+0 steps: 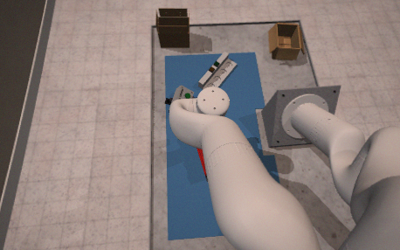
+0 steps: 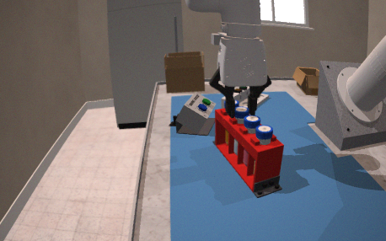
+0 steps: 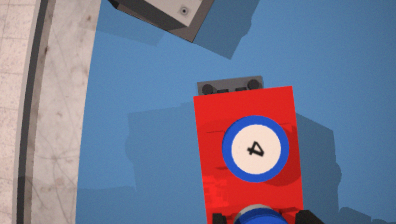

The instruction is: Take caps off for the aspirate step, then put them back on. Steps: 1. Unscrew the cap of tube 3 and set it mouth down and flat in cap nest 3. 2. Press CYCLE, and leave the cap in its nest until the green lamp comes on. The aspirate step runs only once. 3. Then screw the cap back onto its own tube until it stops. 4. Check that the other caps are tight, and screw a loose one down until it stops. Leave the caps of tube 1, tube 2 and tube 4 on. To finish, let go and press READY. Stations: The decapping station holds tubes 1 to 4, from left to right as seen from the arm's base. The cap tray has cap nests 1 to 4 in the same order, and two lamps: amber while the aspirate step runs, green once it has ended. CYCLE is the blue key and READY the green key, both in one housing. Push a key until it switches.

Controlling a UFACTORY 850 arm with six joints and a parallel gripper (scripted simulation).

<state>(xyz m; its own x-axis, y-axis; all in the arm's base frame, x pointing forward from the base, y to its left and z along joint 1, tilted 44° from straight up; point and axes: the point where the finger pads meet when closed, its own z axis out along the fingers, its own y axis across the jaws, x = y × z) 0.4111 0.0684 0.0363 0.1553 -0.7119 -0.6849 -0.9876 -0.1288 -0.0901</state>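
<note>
The blue cap lies 10 mm below my hand. Round my hand: blue key: 170 mm to the right, 80 mm ahead, 60 mm below; grey key housing: 190 mm to the right, 80 mm below, 80 mm ahead; cap marked 4: 50 mm to the right, 10 mm below, 10 mm ahead.
</note>
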